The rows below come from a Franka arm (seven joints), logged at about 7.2 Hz.
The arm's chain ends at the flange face. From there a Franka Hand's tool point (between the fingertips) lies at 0.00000 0.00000 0.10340 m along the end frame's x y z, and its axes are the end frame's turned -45 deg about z.
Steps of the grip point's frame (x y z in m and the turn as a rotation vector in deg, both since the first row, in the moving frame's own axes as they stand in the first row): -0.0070 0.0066 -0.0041 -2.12 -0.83 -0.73; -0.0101 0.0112 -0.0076 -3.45 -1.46 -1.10; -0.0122 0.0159 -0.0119 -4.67 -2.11 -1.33; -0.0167 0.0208 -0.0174 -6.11 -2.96 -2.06; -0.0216 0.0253 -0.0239 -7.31 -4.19 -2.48; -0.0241 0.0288 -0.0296 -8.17 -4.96 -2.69; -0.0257 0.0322 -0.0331 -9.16 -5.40 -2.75
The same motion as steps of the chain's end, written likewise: -0.0020 0.0059 -0.0040 -2.09 0.91 -0.73; -0.0018 0.0088 -0.0074 -3.47 1.41 -1.10; -0.0007 0.0113 -0.0115 -4.79 1.81 -1.33; -0.0013 0.0150 -0.0167 -6.41 2.23 -2.06; -0.0017 0.0186 -0.0228 -8.13 2.21 -2.48; -0.0011 0.0208 -0.0282 -9.28 2.27 -2.69; -0.0006 0.0226 -0.0313 -10.30 2.66 -2.75
